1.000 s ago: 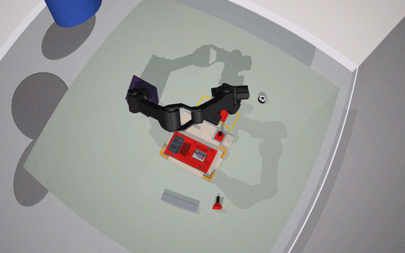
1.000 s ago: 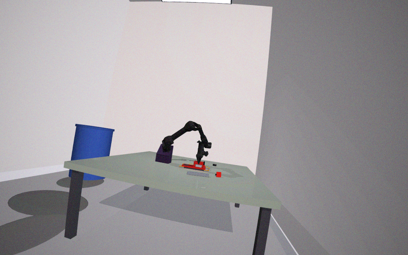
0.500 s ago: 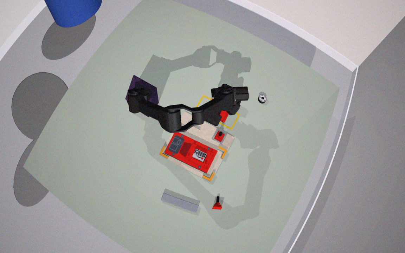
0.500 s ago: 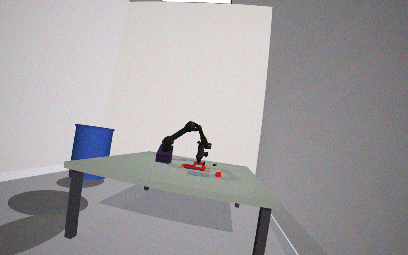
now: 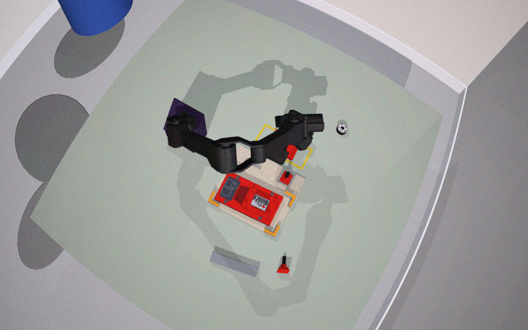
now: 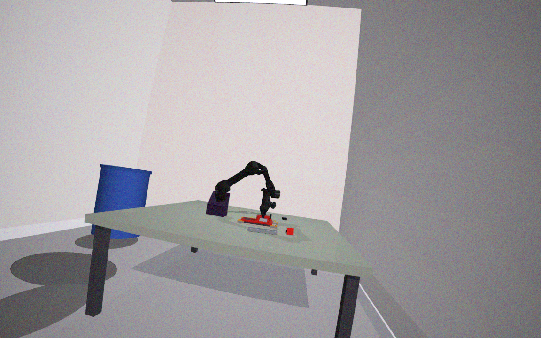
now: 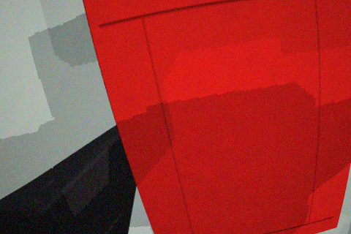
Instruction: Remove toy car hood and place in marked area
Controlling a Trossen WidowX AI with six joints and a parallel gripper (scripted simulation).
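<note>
The red hood lies 1 cm above my gripper tip. Also, from my gripper tip: small wheel: 16 cm to the left, 16 cm ahead.
</note>
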